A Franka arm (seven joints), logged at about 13 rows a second.
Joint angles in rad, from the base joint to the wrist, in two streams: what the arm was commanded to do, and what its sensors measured. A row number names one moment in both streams.
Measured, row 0:
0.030 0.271 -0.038 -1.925 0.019 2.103 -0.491
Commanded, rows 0 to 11:
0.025 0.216 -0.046 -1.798 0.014 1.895 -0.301
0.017 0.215 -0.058 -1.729 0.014 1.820 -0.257
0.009 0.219 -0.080 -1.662 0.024 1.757 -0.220
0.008 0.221 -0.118 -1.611 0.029 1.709 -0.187
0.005 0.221 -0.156 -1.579 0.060 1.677 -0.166
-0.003 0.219 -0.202 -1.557 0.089 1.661 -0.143
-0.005 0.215 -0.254 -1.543 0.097 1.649 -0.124
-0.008 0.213 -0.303 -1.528 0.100 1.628 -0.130
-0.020 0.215 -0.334 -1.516 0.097 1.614 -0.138
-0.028 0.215 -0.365 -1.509 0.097 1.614 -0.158
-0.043 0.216 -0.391 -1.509 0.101 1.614 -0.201
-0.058 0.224 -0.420 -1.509 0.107 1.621 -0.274
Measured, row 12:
-0.040 0.202 -0.379 -1.543 0.080 1.643 -0.195
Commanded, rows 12 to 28:
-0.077 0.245 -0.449 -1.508 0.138 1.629 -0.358
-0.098 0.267 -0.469 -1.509 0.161 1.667 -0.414
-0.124 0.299 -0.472 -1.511 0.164 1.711 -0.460
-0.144 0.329 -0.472 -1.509 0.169 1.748 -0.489
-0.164 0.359 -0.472 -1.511 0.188 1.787 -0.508
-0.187 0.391 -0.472 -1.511 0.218 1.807 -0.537
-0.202 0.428 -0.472 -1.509 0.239 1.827 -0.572
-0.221 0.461 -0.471 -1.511 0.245 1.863 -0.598
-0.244 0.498 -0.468 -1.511 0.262 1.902 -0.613
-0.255 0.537 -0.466 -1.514 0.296 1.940 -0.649
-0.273 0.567 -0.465 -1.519 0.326 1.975 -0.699
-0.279 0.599 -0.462 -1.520 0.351 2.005 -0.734
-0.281 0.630 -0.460 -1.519 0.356 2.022 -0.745
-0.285 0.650 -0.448 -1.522 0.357 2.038 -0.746
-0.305 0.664 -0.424 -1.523 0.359 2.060 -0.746
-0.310 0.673 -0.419 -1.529 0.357 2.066 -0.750
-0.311 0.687 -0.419 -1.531 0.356 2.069 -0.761
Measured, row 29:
-0.287 0.672 -0.436 -1.544 0.337 2.063 -0.726
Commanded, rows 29 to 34:
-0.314 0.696 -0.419 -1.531 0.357 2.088 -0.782
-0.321 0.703 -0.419 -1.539 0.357 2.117 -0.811
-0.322 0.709 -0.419 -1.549 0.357 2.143 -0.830
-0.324 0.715 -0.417 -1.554 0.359 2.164 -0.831
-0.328 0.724 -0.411 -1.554 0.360 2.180 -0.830
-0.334 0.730 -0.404 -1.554 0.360 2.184 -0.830
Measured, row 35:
-0.313 0.722 -0.427 -1.554 0.337 2.159 -0.803
